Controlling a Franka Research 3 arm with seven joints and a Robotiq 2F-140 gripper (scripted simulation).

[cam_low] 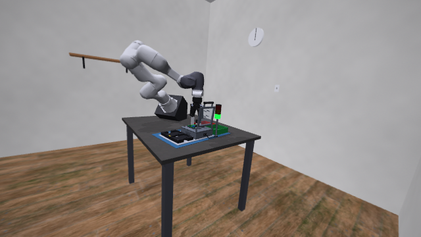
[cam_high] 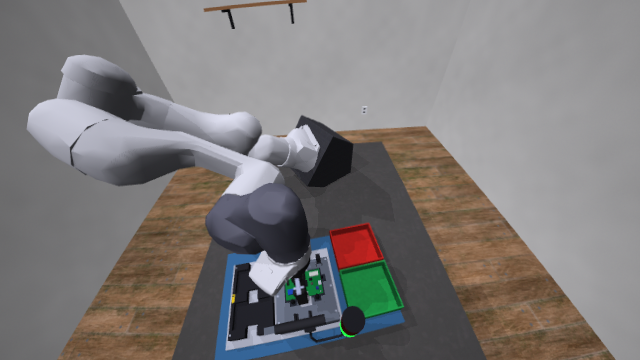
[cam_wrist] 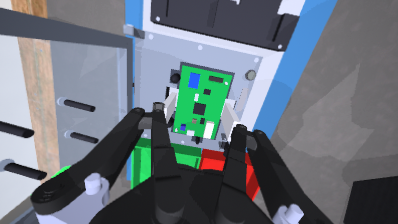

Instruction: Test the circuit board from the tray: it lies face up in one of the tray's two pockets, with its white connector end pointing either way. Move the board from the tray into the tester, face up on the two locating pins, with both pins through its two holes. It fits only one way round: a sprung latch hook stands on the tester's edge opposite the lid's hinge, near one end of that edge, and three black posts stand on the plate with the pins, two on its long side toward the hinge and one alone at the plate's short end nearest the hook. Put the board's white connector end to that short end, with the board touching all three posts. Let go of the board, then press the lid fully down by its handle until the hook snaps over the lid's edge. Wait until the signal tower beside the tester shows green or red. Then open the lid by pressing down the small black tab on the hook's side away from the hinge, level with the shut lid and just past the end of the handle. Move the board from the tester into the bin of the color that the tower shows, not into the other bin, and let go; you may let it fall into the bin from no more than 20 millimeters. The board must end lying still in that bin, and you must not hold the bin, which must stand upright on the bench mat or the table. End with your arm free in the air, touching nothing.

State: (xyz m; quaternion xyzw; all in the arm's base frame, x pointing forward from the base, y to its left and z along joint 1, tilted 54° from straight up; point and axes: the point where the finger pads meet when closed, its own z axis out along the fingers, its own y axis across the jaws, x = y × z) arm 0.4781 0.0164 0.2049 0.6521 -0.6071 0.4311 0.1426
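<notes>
My gripper is now 2 cm above the green circuit board. The rest, counted from my hand: latch hook (6 cm to the left, 6 cm behind, 1 cm below); then clear lid (11 cm ahead, 9 cm above, 1 cm to the right); then dark plate (3 cm below, 1 cm to the left, 1 cm ahead).
</notes>
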